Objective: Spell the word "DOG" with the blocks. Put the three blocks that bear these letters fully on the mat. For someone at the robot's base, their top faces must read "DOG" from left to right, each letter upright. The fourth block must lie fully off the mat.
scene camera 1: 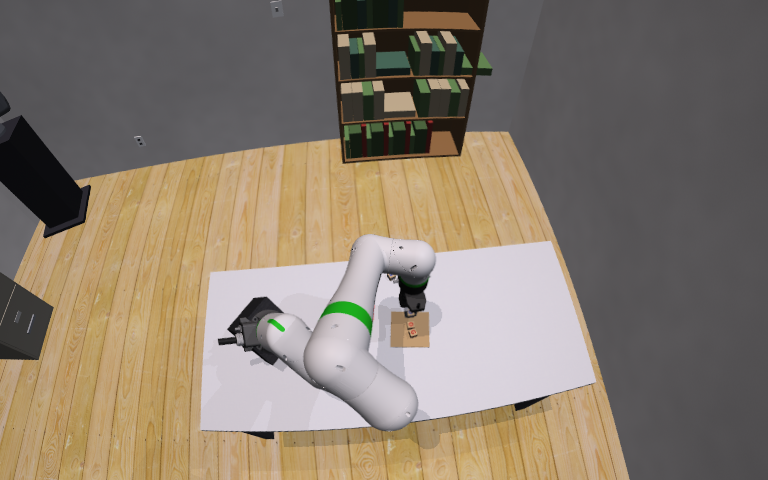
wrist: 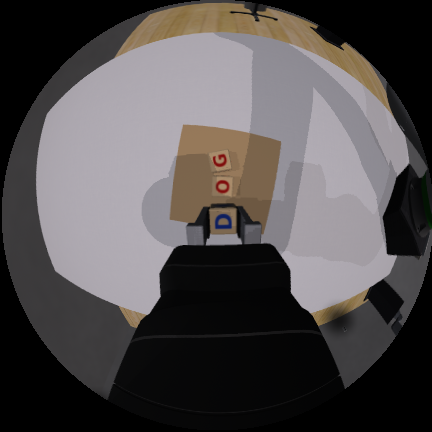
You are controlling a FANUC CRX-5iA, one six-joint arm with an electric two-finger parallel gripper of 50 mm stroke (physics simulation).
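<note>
My gripper [scene camera 1: 410,313] [wrist: 222,215] is shut on the D block [wrist: 223,218], blue letter up, at the mat's far-left edge as seen from the base. How high it is held is hard to tell. The tan mat [scene camera 1: 421,340] [wrist: 195,142] bears the red O block [scene camera 1: 411,324] [wrist: 222,186] and the red G block [scene camera 1: 412,333] [wrist: 220,160]. O lies between D and G in the wrist view; G is slightly turned, with a narrow gap to O. A fourth block [scene camera 1: 391,277] lies off the mat, partly hidden by the arm; its letter is unreadable.
The white table [scene camera 1: 498,316] [wrist: 100,125] carries the robot's dark base [scene camera 1: 256,310] at its left in the scene view. The raised arm [scene camera 1: 353,350] spans from the base to near the mat. A bookshelf [scene camera 1: 337,99] stands on the floor behind the table.
</note>
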